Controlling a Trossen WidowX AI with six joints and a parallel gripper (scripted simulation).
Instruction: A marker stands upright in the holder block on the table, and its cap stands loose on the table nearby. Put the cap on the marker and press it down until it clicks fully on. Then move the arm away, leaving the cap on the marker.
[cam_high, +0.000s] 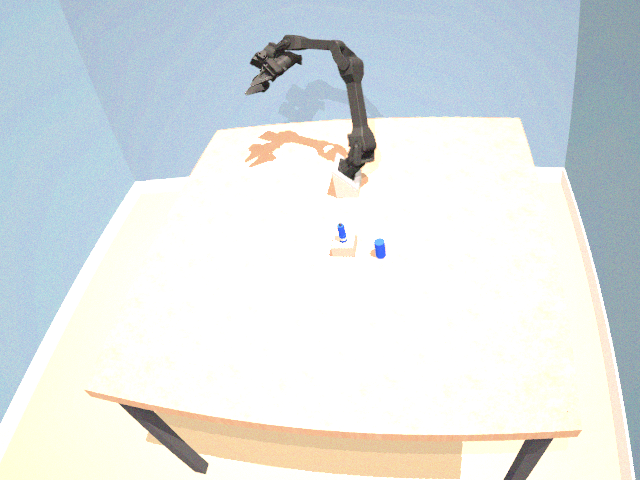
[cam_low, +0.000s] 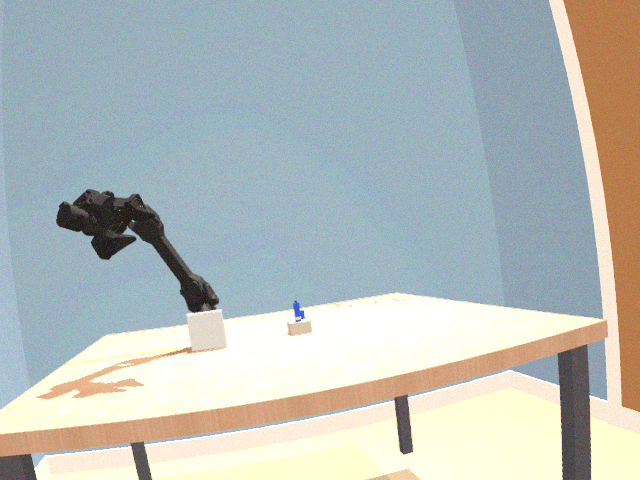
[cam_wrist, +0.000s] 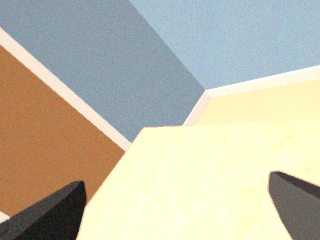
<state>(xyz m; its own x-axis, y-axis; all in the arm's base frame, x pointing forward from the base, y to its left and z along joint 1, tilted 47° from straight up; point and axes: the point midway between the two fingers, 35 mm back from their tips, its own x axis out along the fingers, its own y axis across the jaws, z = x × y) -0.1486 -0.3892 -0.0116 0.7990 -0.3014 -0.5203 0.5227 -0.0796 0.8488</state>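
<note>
My gripper tip is 42 cm to the right of the blue cap, 42 cm short of it and 32 cm above it. Round my gripper tip: holder block (39 cm ahead, 33 cm below, 31 cm to the left).
</note>
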